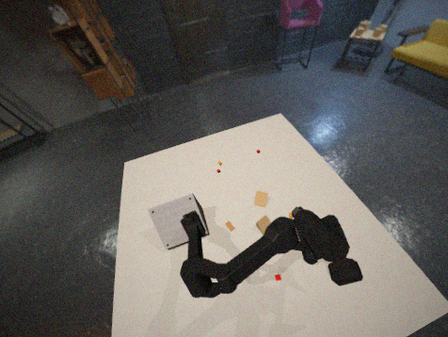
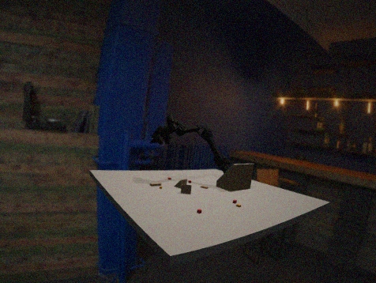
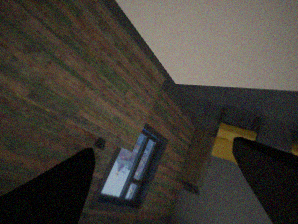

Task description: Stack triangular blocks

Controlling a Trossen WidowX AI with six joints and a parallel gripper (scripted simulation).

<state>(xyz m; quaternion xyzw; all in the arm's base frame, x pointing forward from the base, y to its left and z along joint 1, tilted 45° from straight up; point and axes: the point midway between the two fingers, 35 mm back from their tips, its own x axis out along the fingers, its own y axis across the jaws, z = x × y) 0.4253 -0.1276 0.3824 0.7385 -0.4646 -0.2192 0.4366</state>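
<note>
Right now my gripper tip is 30 mm short of the flat tan bar, 170 mm to the right of it and 280 mm above it. The rest, counted from my gripper tip: small wooden piece (280 mm behind, 310 mm to the left, 290 mm below).
</note>
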